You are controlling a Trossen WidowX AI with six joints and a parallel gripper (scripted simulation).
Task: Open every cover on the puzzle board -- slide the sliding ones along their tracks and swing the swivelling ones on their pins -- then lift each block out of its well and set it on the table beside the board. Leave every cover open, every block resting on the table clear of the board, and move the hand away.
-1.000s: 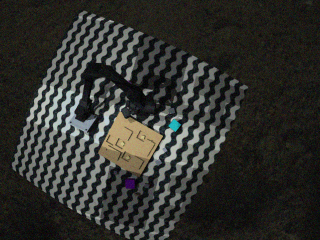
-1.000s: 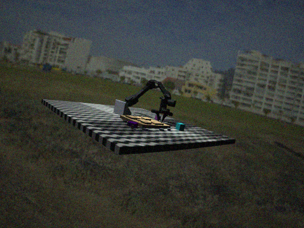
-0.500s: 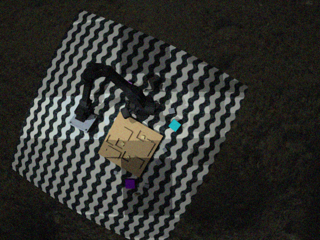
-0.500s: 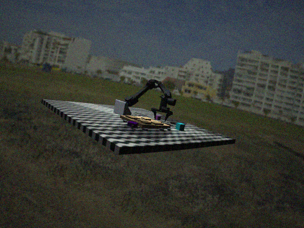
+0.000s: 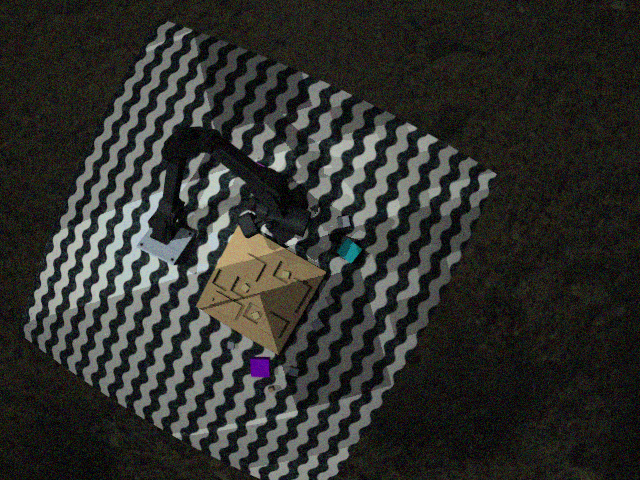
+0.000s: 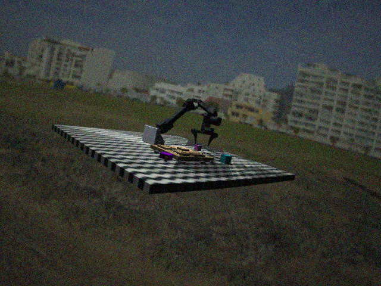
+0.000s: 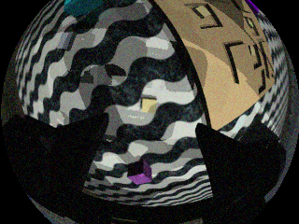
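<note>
My gripper tip is 30 mm short of the tan puzzle board, 240 mm to the left of it and 40 mm above it. The rest, counted from my gripper tip: grey bit (190 mm ahead, 60 mm to the left, 60 mm below); then teal block (230 mm ahead, 20 mm to the right, 40 mm below); then purple block (120 mm ahead, 450 mm to the right, 50 mm below).
</note>
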